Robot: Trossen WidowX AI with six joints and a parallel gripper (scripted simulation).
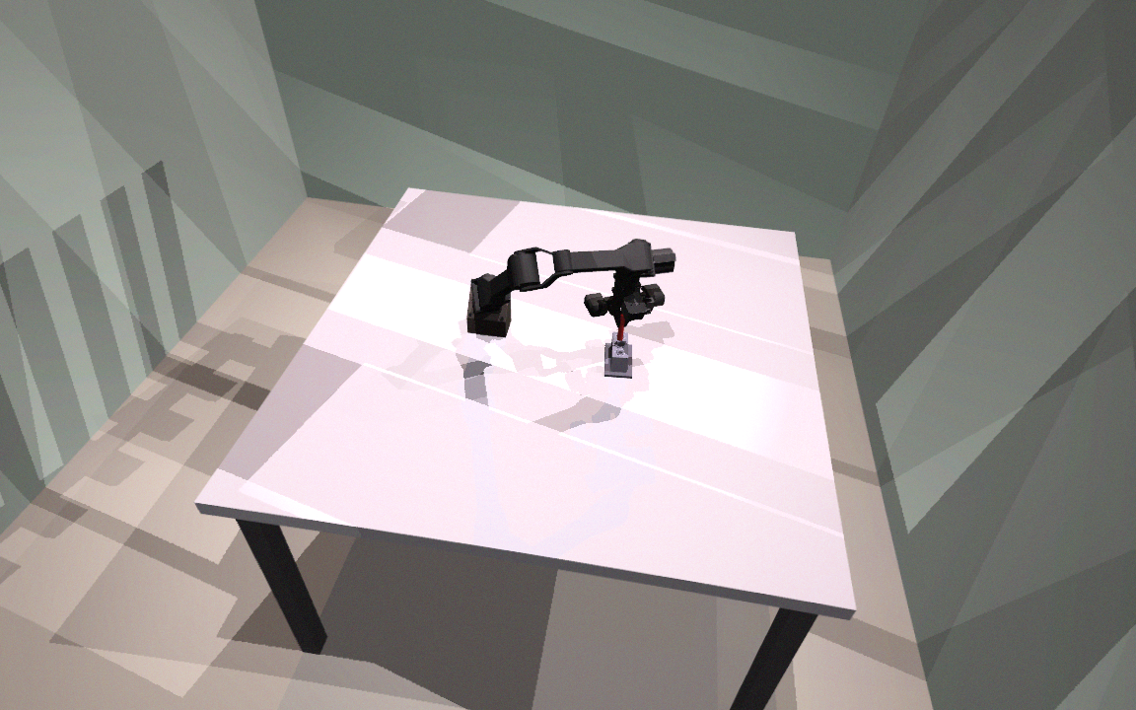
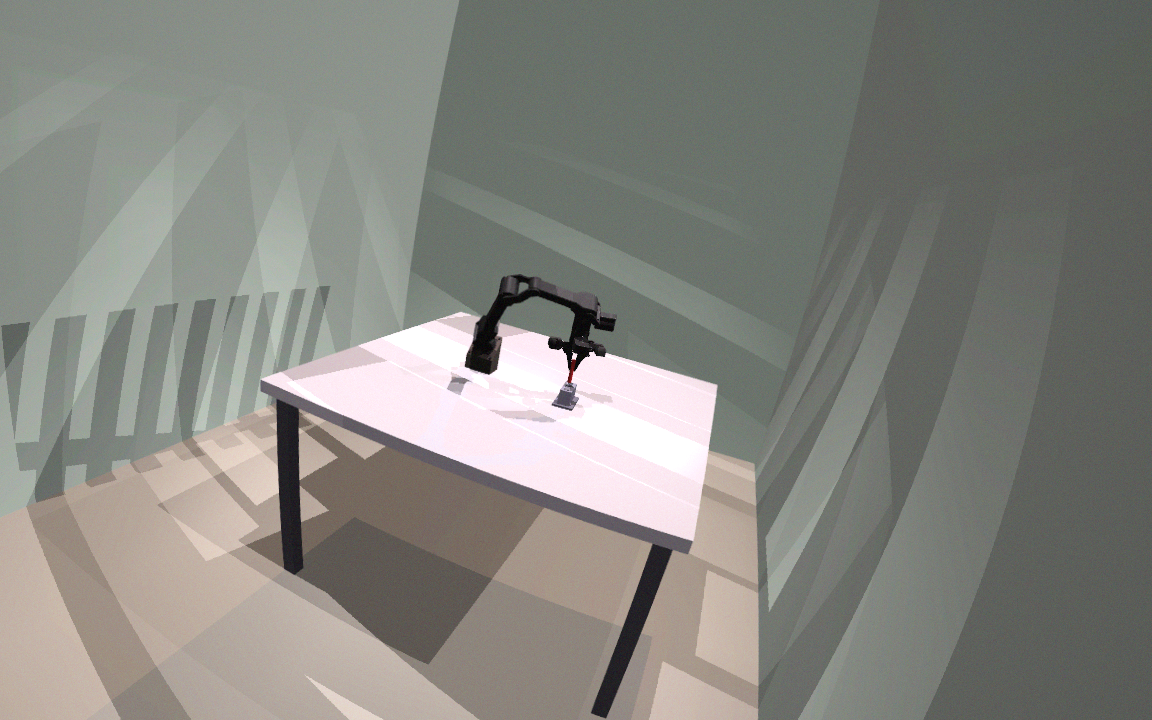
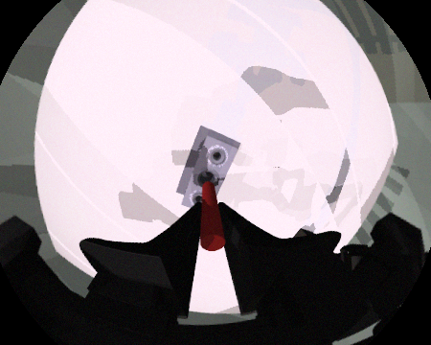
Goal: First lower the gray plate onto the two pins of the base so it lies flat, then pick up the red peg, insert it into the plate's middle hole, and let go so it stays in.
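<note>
The red peg is right at my gripper tip. From my gripper tip the other things lie so: base 10 cm below; then gray plate 7 cm below.
</note>
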